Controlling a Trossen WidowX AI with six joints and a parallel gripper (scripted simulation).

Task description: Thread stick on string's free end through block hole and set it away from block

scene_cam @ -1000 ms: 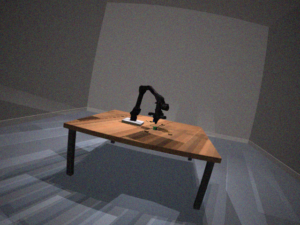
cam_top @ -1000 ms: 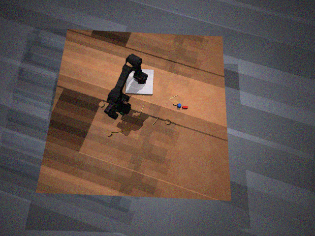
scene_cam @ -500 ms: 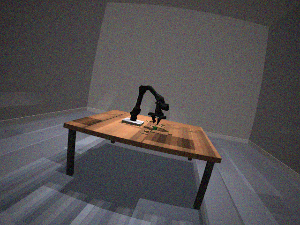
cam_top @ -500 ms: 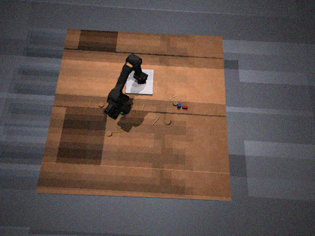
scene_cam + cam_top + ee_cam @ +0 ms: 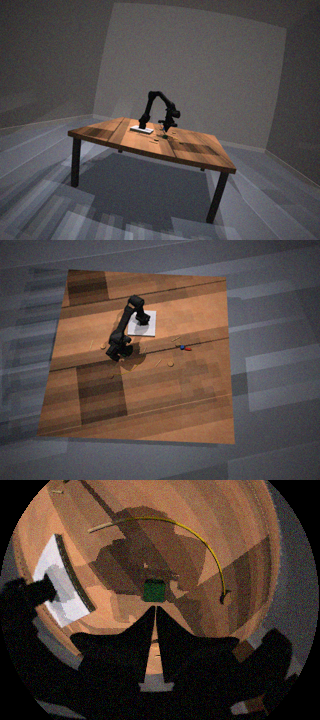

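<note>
My gripper tip is now 5 cm above the green block and 1 cm to the right of it. From my gripper tip the other things lie so: round wooden button 16 cm ahead, 9 cm to the right, 5 cm below; blue piece 43 cm to the left, 4 cm below, 3 cm behind; thin wooden stick 15 cm to the left, 6 cm below, 1 cm behind.
</note>
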